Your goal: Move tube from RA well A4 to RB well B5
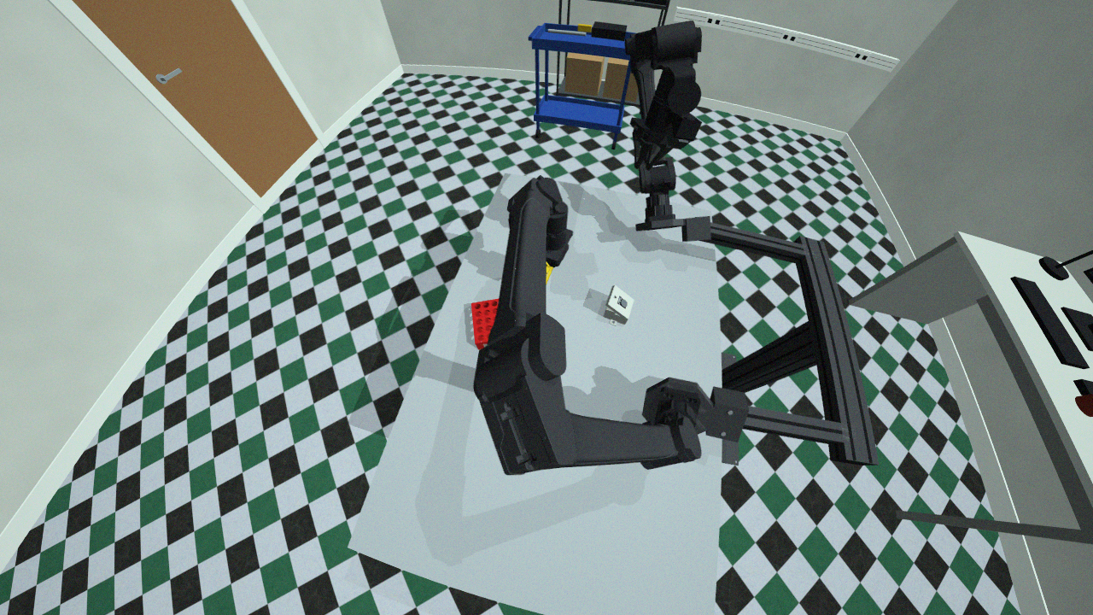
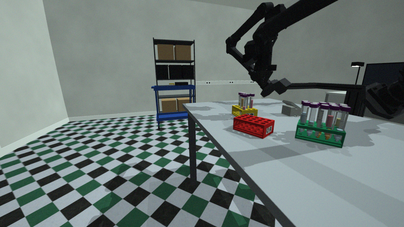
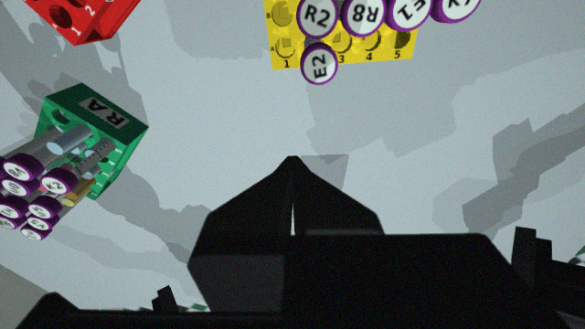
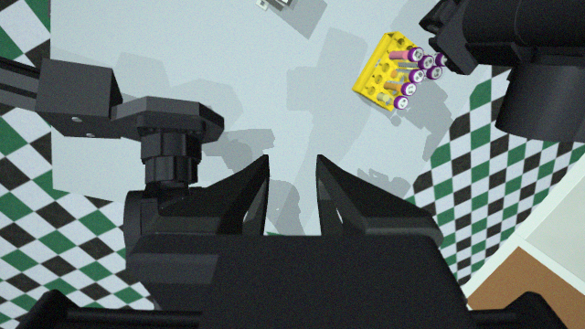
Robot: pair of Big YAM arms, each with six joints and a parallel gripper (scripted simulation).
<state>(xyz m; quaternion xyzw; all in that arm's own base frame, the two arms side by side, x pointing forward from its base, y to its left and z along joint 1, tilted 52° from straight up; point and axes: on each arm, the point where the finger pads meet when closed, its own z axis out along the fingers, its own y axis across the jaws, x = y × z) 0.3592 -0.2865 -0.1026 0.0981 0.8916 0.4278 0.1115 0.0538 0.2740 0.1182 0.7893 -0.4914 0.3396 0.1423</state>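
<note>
Now: the grey done button box 21 cm behind my left hand, 12 cm below it and 3 cm to the left of it. Round my left hand: yellow rack RB: 14 cm below, 6 cm to the right, 6 cm ahead; then red rack: 17 cm ahead, 14 cm below, 13 cm to the left.
</note>
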